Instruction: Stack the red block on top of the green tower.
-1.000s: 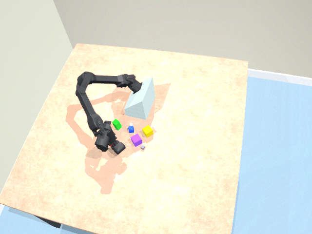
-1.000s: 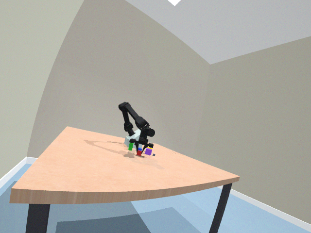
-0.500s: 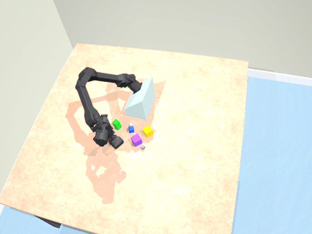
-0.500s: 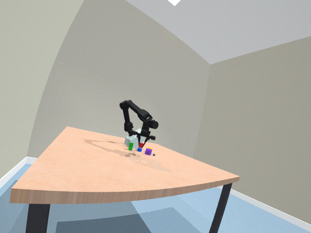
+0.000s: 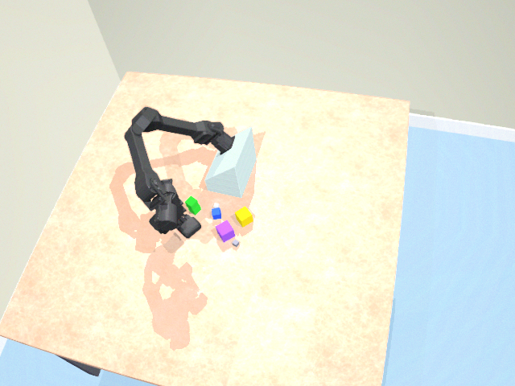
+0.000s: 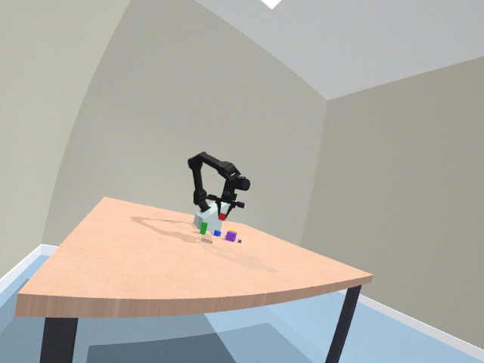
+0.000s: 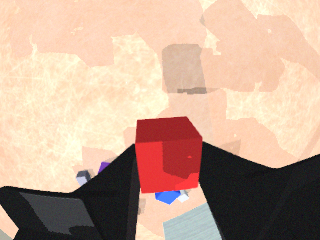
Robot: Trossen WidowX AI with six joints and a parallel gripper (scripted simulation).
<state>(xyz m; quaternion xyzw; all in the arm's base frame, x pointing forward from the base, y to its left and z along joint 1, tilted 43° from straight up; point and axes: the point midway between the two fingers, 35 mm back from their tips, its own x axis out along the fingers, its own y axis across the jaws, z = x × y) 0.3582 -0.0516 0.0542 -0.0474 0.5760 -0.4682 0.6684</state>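
Right now the blue block is 130 mm behind my gripper tip, 70 mm to the left of it and 110 mm below it. Also, from my gripper tip: tiny grey cube 20 mm behind, 160 mm to the left, 110 mm below; then purple block 60 mm behind, 120 mm to the left, 100 mm below; then red block 10 mm above.
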